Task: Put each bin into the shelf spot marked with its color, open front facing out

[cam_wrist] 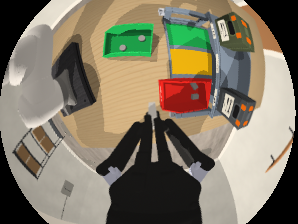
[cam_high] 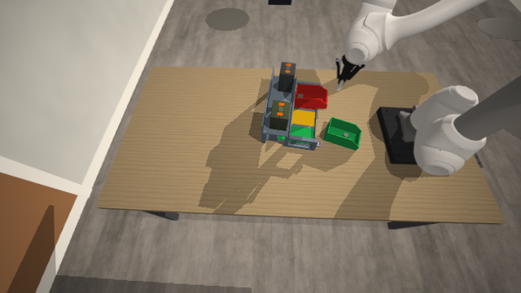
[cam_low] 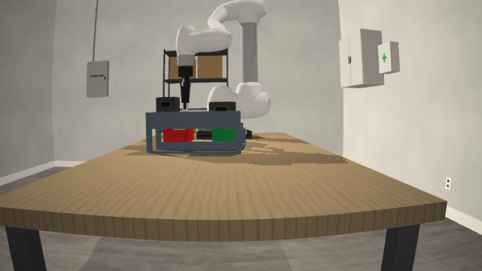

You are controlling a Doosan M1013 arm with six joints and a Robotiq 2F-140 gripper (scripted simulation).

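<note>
The red bin lies 120 mm ahead of my hand and 120 mm below it. Also, from my hand: green bin: 60 mm behind, 200 mm to the left, 130 mm below.
</note>
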